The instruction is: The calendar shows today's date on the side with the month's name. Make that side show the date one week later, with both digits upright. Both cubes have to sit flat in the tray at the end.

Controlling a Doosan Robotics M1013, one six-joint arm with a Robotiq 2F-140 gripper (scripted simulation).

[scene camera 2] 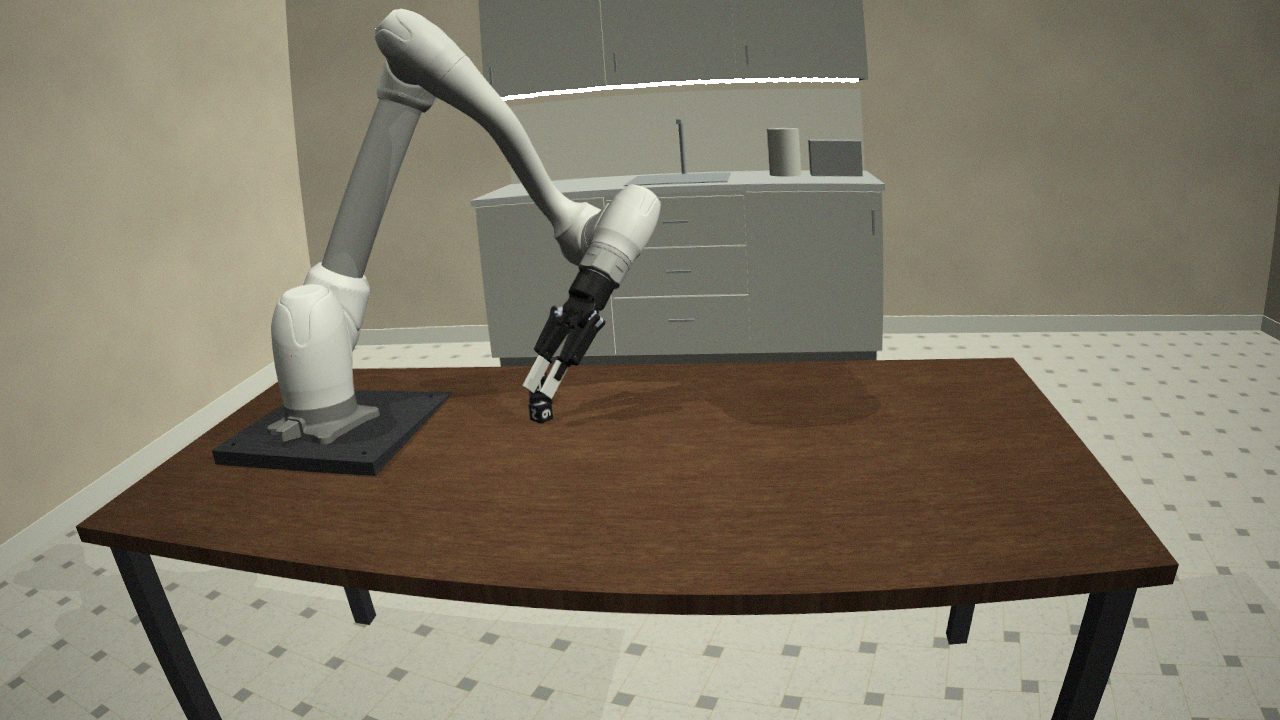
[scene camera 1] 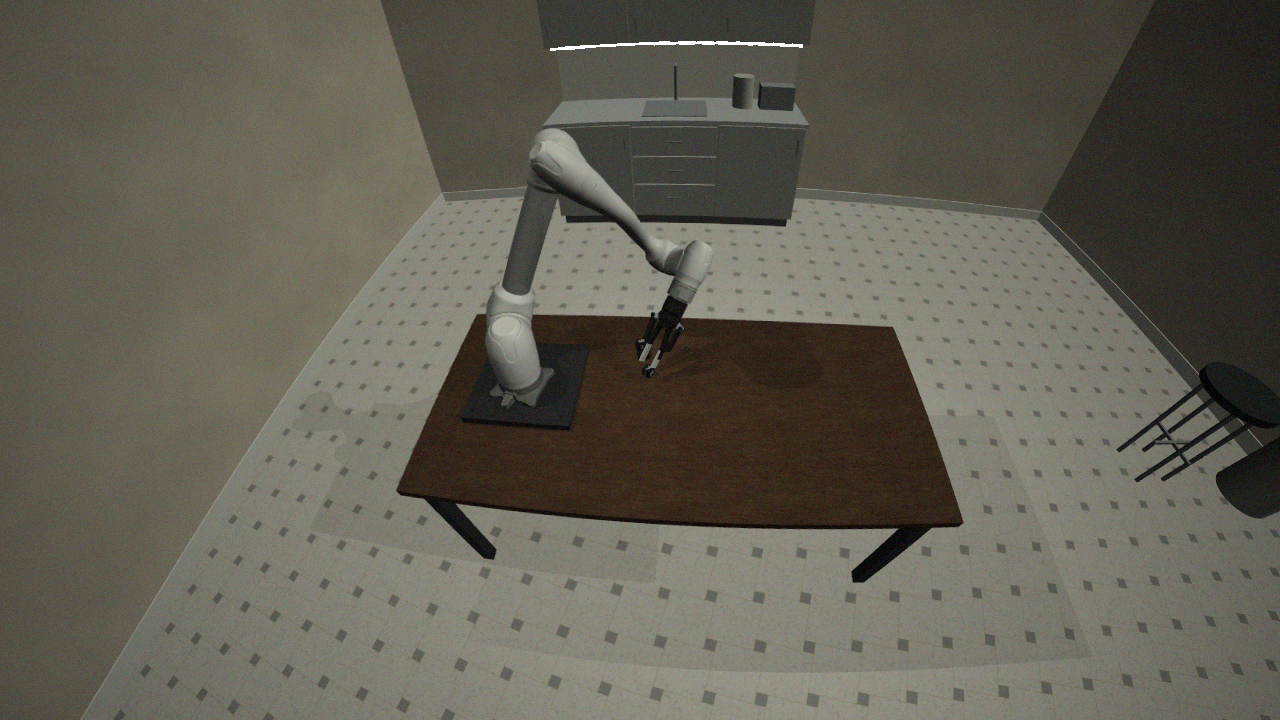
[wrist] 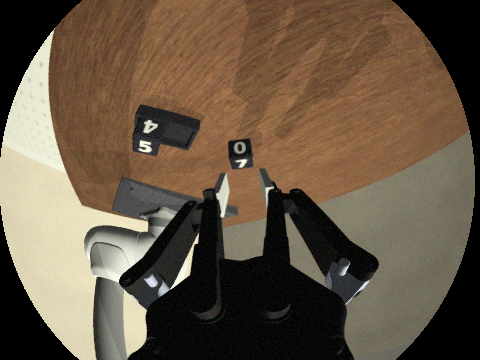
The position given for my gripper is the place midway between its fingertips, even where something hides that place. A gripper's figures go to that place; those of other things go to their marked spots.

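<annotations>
There's a dark tray [wrist: 173, 135] that's 20 cm from the lens, and my gripper [wrist: 243, 179] is 21 cm from the lens.
</annotations>
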